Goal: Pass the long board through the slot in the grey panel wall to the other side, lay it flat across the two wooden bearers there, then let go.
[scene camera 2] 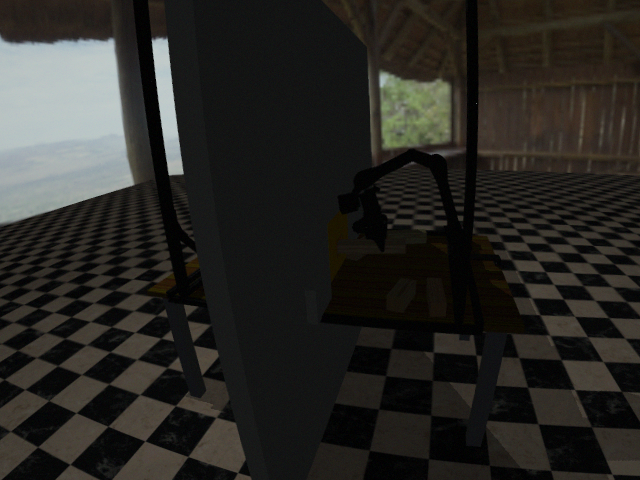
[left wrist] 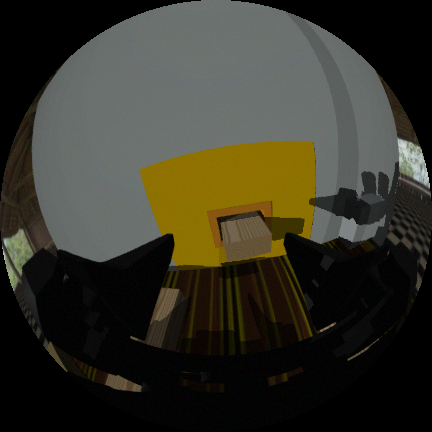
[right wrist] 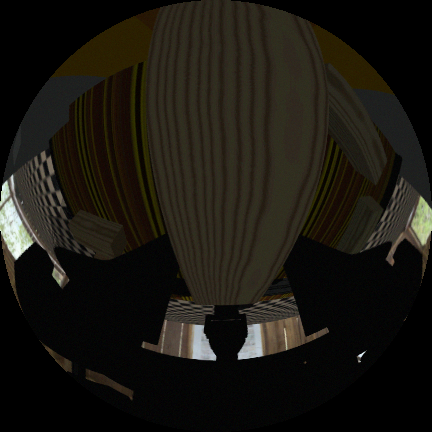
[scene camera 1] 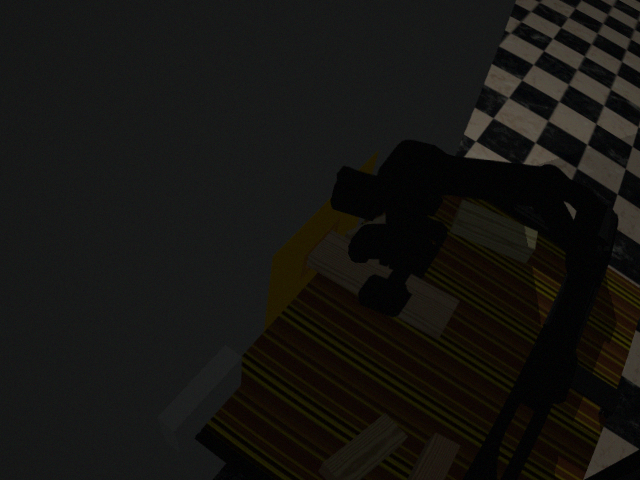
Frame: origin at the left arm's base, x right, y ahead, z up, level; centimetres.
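Seen in the pictures: left gripper, fingertip midpoint: (left wrist: 230, 239); right gripper, fingertip midpoint: (scene camera 2: 383, 248) (right wrist: 230, 232) (scene camera 1: 404, 299); right arm's base, link origin: (scene camera 1: 535, 392).
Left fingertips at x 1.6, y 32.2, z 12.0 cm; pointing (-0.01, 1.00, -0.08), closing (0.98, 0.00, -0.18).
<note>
Offsets run from my left fingertips to a thing's middle. "pt": to the spot under its first point. Level surfaces: height alone.
The long board {dx +1.2, dy +22.8, dz -5.6 cm} (scene camera 1: 431, 310) (scene camera 2: 351, 246) (right wrist: 230, 150) lies level along the slot's direction, and its far end {pt dx +1.9, dy +5.9, dz -5.6 cm} (left wrist: 247, 245) sticks a short way out of the orange-framed slot {pt dx -2.7, dy +10.9, dz -5.8 cm} (left wrist: 213, 232). The grey panel wall (scene camera 1: 155, 155) (scene camera 2: 268, 155) (left wrist: 200, 90) carries a yellow plate around the slot. My right gripper (scene camera 1: 373, 272) (right wrist: 230, 232) is shut on the board from above. My left gripper (left wrist: 230, 239) is open and empty on the other side, facing the protruding end, which shows between its fingertips with a gap. One wooden bearer {dx -12.7, dy -8.6, dz -12.0 cm} (left wrist: 164, 320) shows low at the left in the left wrist view; I cannot make out the second.
On the right arm's side, loose wooden blocks {dx +24.2, dy +40.3, dz -11.6 cm} (scene camera 1: 364, 446) {dx +23.5, dy +50.3, dz -11.7 cm} (scene camera 1: 436, 457) (scene camera 2: 400, 294) (scene camera 2: 436, 297) and a pale block {dx -28.3, dy +38.2, dz -11.6 cm} (scene camera 1: 491, 229) (right wrist: 357, 225) lie on the striped table {dz -13.9 cm} (scene camera 1: 310, 361). A grey block {pt dx +32.6, dy +17.7, dz -3.9 cm} (scene camera 1: 201, 387) (scene camera 2: 311, 306) stands out near the wall. The scene is dim.
</note>
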